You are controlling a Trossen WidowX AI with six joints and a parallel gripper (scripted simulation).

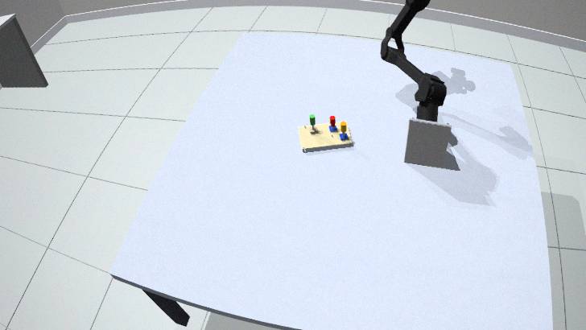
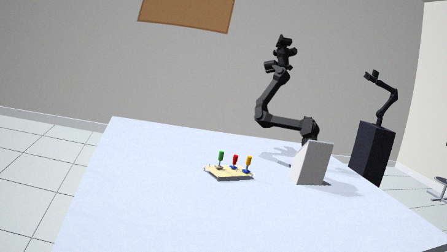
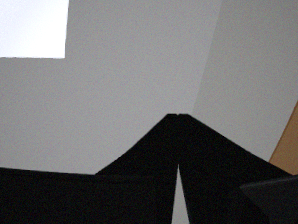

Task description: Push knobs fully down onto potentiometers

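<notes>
Now: gripper tip 57 cm above the red knob, 48 cm to the right of it and 23 cm short of it. The rest, counted from my gripper tip: green knob (55 cm below, 50 cm to the left, 29 cm ahead).
</notes>
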